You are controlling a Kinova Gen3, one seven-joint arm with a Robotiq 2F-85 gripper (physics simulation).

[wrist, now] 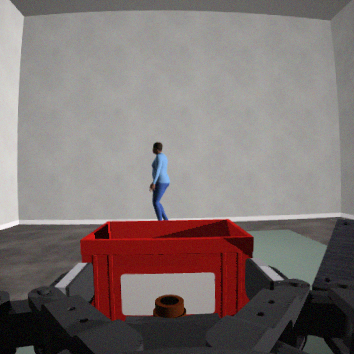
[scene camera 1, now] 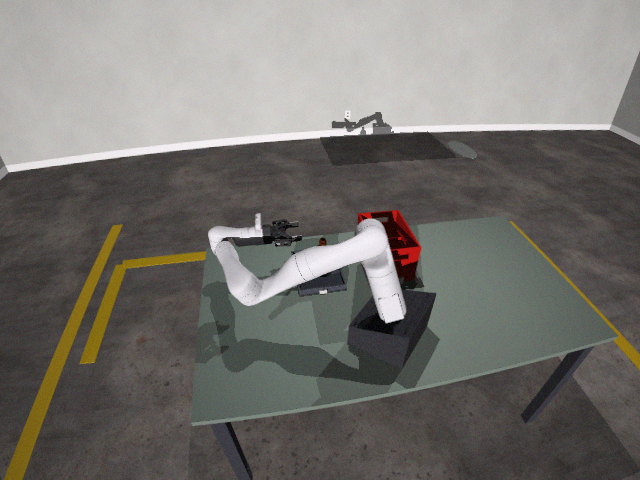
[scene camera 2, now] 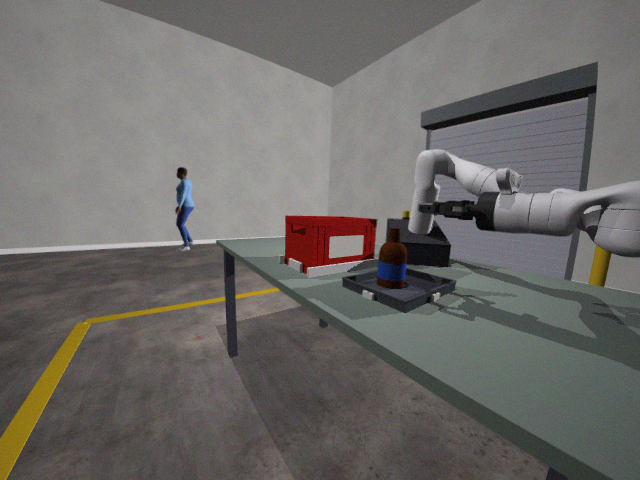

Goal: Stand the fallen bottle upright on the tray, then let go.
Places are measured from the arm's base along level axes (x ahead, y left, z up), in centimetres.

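Pixels of known places: gripper, between the fingertips: [wrist: 169,277] [scene camera 1: 300,230] [scene camera 2: 428,208]; arm's base, origin of its link: [scene camera 1: 392,312] [scene camera 2: 418,229].
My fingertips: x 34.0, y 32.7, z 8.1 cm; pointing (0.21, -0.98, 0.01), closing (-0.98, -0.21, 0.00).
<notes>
For each thing: its top centre in the pictures, then the offset to it from my fingertips. Level surfaces: height alone.
- brown bottle, centre of its top: [wrist: 168,300] [scene camera 2: 395,228] dz -5.5, dx +1.9, dy -8.6 cm
- dark tray, centre of its top: [scene camera 2: 400,279] [scene camera 1: 317,267] dz -18.9, dx +0.3, dy -6.4 cm
- red crate, centre of its top: [wrist: 167,227] [scene camera 2: 331,217] [scene camera 1: 388,229] dz -4.0, dx +7.5, dy -35.4 cm
- green table, height of its surface: dz -21.5 cm
The brown bottle [scene camera 2: 392,258] with a blue label stands upright on the dark tray [scene camera 2: 405,302] [scene camera 1: 336,289]. In scene camera 1 the top of the bottle [scene camera 1: 322,241] shows above the arm, which hides the rest of it. In the wrist view the mouth of the bottle [wrist: 169,304] shows low in the middle, and its body is hidden. My gripper [scene camera 1: 298,231] [scene camera 2: 424,208] [wrist: 169,277] is open and empty. It points level, stands higher than the bottle's top and is apart from it, on the side away from the red crate.
A red crate [scene camera 1: 413,253] [scene camera 2: 305,242] [wrist: 167,246] stands beyond the tray, within low white strips. The dark block [scene camera 1: 379,341] [scene camera 2: 433,254] under the arm's base stands on the green table [scene camera 1: 491,289] [scene camera 2: 361,310]. A person [scene camera 2: 184,206] [wrist: 160,175] is near the far wall.
</notes>
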